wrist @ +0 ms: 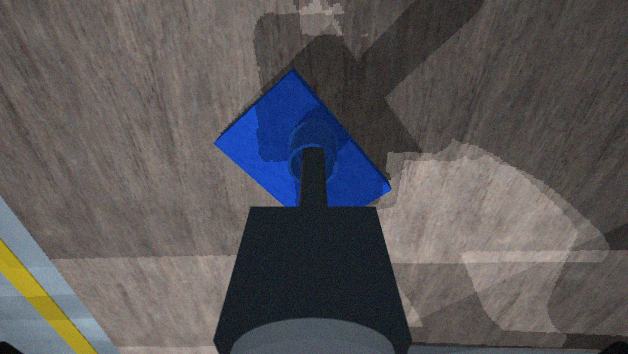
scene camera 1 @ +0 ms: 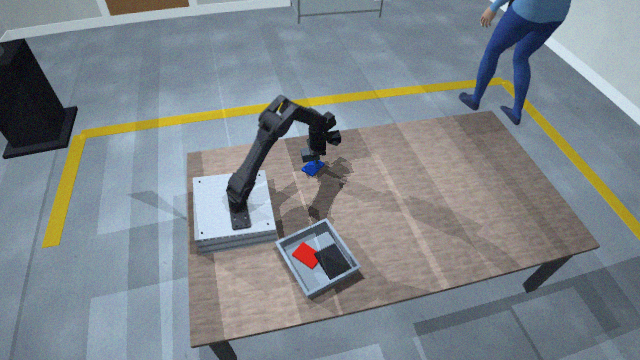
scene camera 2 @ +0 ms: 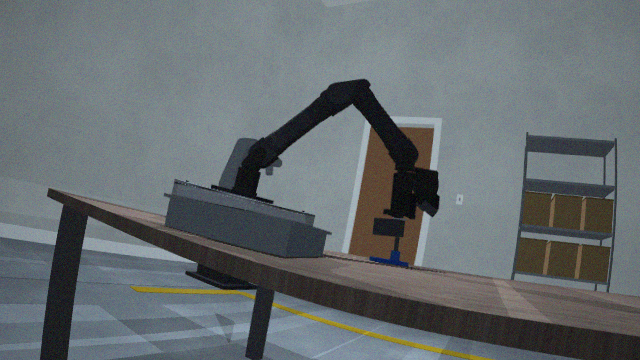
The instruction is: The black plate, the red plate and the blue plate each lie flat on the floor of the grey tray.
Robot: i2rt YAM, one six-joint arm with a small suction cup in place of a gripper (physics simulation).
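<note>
The blue plate lies at table level on the far part of the wooden table, to the right of the arm's base. My suction cup presses down on the middle of its top face and is sealed on it. The grey tray stands at the table's near edge in front of the base. The red plate and the black plate lie flat on its floor side by side. The tray is hidden in the other views.
The arm stands on a grey plinth at the table's left. A person in blue walks beyond the far right corner. A black pedestal stands on the floor at the left. A shelf rack with boxes stands by the wall.
</note>
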